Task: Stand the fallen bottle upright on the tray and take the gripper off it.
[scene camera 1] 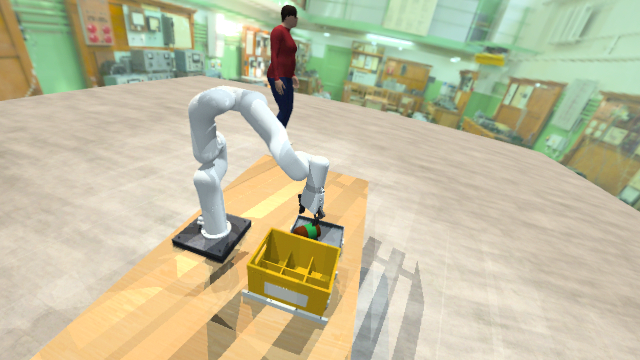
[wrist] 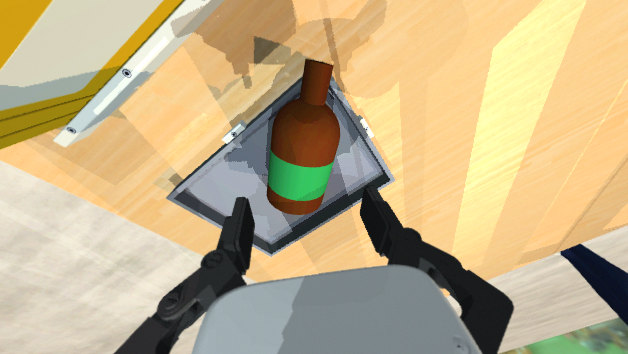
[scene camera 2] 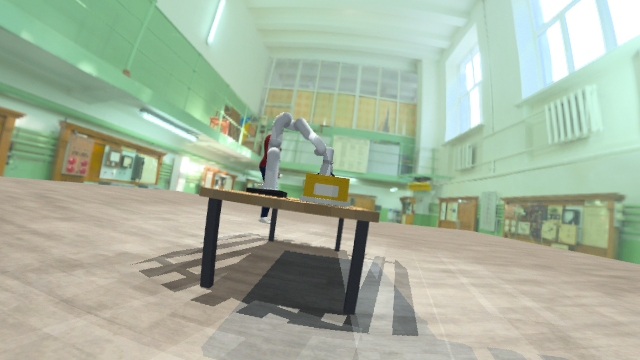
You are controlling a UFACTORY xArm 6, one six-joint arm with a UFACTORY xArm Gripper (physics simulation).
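Places are measured from the arm's base along level axes (x ahead, y left, z up), in millimetres.
Pixels of known places: gripper, fingertip midpoint: [scene camera 1: 308,219] [wrist: 308,204]; arm's base, origin of the base link: [scene camera 1: 216,229] [scene camera 2: 269,190].
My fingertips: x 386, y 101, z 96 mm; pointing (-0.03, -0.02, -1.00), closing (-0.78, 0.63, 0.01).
Observation:
Ahead of a thing's pixels: the offset from my fingertips to its top centre. "spot": to the spot under its first point.
The brown bottle with a green label @[13 mm back, 4 mm right, 54 mm down] [scene camera 1: 311,231] [wrist: 300,180] lies on its side on the grey tray @[spot: 128 mm ahead, 68 mm left, 127 mm down] [scene camera 1: 332,235] [wrist: 215,185]. In the wrist view its neck points to the top and reaches over the tray's far corner, and its base is toward the gripper. My gripper [scene camera 1: 318,218] [wrist: 308,204] is open and empty above the tray. In the wrist view its fingers stand apart on either side of the bottle's base end, not touching it. In scene camera 2 the bottle and tray do not show behind the crate.
A yellow crate with compartments @[7 mm ahead, 247 mm right, 42 mm up] [scene camera 1: 260,281] [scene camera 2: 310,187] [wrist: 22,125] stands beside the tray, with a white rail [scene camera 1: 285,306] [wrist: 112,92] along its foot. The robot's black base plate [scene camera 1: 192,243] is on the table to the left. A person in red [scene camera 1: 284,52] [scene camera 2: 267,150] is behind the table.

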